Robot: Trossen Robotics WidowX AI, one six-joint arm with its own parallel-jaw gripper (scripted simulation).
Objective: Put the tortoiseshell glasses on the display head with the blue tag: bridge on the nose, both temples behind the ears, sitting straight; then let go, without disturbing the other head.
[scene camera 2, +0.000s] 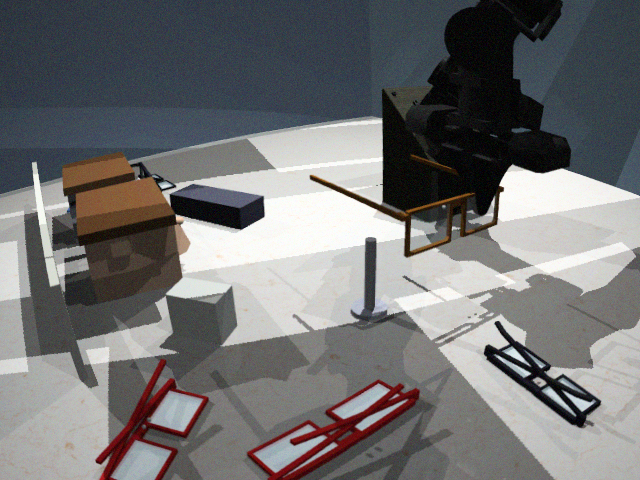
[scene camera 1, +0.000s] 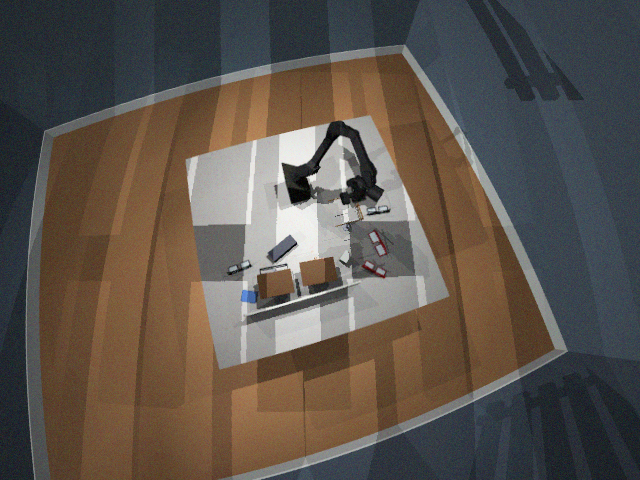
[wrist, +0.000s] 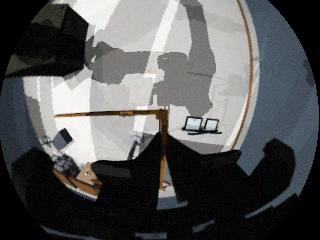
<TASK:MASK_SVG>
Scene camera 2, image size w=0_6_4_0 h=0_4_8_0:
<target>my gripper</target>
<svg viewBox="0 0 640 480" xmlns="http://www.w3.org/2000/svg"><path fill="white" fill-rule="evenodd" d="M457 65L458 73L449 73L449 83L458 84L458 107L438 103L412 105L406 114L405 126L406 131L418 135L426 135L433 127L447 131L447 143L441 144L442 149L447 151L460 176L466 194L475 191L478 215L483 216L488 213L487 211L500 186L500 182L512 164L533 173L546 174L569 167L571 149L566 138L540 130L544 106L531 97L522 94L520 79L513 79L513 69L500 69L489 74L477 74ZM512 129L519 129L522 127L524 129L531 129L531 131L514 133L512 132Z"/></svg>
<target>dark case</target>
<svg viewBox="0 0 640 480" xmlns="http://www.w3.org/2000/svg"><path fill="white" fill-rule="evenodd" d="M169 198L171 208L175 214L240 230L266 216L264 196L230 189L192 184L171 193Z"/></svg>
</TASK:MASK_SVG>
